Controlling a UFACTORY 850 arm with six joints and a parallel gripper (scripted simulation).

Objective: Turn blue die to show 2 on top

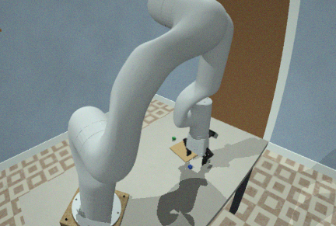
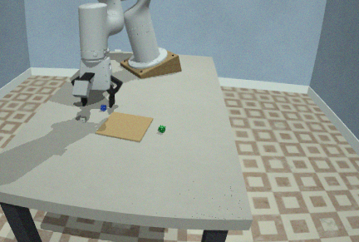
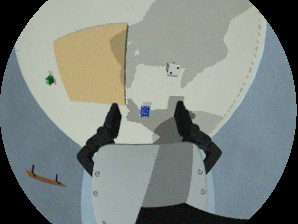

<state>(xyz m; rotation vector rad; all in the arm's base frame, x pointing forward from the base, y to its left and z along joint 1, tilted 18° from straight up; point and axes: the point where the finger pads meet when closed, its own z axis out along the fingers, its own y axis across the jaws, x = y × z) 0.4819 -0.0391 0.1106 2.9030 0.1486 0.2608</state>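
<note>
My hand is 4 cm past the blue die and 4 cm above it. The rest, counted from my hand: white die 5 cm ahead, 3 cm to the right, 4 cm below; green die 5 cm ahead, 22 cm to the left, 4 cm below; tan mat 5 cm ahead, 11 cm to the left, 4 cm below.
</note>
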